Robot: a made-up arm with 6 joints.
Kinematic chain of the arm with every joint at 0, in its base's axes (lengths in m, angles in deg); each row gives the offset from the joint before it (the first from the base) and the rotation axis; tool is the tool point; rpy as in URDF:
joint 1: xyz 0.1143 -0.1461 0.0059 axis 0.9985 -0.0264 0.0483
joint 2: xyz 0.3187 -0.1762 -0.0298 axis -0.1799 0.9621 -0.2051
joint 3: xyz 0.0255 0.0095 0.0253 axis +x
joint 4: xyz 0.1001 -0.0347 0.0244 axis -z
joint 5: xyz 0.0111 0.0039 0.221 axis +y
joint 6: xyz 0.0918 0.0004 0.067 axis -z
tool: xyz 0.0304 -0.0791 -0.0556 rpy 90 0 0
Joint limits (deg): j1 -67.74..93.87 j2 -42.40..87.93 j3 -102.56..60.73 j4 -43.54..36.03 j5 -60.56..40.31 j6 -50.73..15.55
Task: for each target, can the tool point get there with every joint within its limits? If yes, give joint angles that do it. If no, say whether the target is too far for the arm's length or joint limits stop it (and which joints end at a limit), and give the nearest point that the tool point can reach.
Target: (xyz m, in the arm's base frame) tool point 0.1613 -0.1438 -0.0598
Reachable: no: joint limits stop it (at a limit: joint 1, joint 2, joint 4, joint 5, joint 6) | nearest point 0.3683 0.0742 -0.0511 | short by 0.301 m
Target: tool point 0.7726 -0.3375 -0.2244
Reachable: yes | joints 12.70 77.66 -36.04 25.88 17.63 -24.68
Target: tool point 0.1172 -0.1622 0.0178
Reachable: no: joint limits stop it (at a limit: joint 2, joint 4, joint 5, joint 6) | nearest point 0.3057 -0.3613 0.1694 | short by 0.313 m
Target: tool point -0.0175 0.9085 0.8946
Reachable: no: too far | nearest point 0.3208 0.1428 0.3944 | short by 0.975 m
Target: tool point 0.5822 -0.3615 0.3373
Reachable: yes | joints 30.83 -11.21 -39.49 22.73 -41.50 -43.76
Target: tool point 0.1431 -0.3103 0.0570
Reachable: no: joint limits stop it (at a limit: joint 2, joint 4, joint 5, joint 6) | nearest point 0.2899 -0.4182 0.0957 | short by 0.186 m
